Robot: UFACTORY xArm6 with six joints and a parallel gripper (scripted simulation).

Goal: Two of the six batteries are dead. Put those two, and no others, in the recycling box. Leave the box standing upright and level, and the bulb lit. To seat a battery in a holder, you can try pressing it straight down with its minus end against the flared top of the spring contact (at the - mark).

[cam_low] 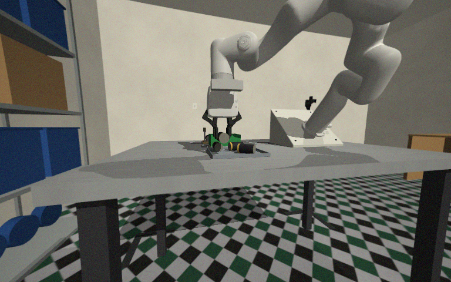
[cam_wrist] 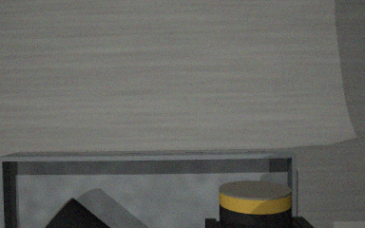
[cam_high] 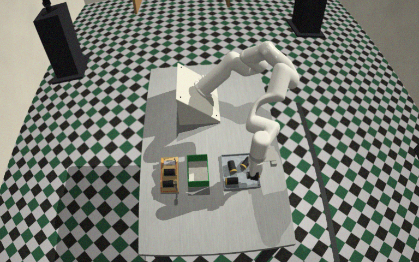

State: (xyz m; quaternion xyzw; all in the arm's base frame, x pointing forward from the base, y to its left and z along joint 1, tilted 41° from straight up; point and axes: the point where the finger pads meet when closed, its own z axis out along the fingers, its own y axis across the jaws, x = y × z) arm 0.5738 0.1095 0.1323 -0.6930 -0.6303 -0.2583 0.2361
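My gripper is now 80 mm above the grey tray, 60 mm past it and 50 mm to the left of it. From my hand the other things lie so: green recycling box: 250 mm to the right, 80 mm behind, 60 mm below.
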